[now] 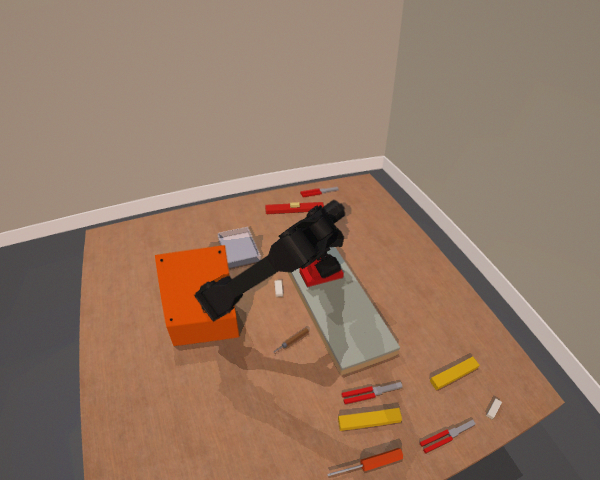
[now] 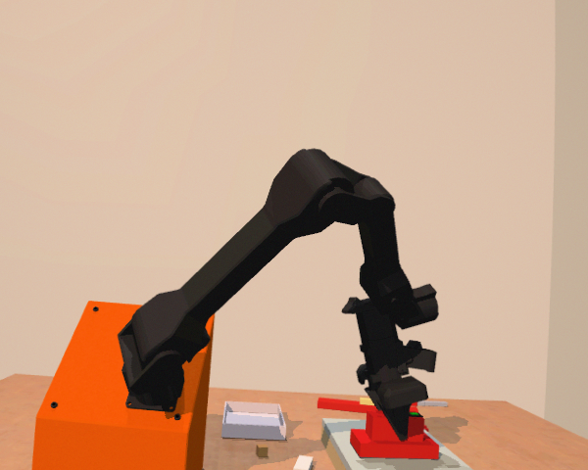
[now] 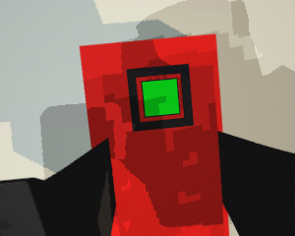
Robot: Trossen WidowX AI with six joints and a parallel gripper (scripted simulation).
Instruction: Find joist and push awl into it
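Now: gripper tip 24 cm past the tray, 22 cm to the right of it and 5 cm above it. Round my gripper tip: small brown cube: 21 cm behind, 6 cm to the left, 6 cm below; then red stud finder: 2 cm above, 1 cm ahead; then square light: 3 cm above, 2 cm ahead.
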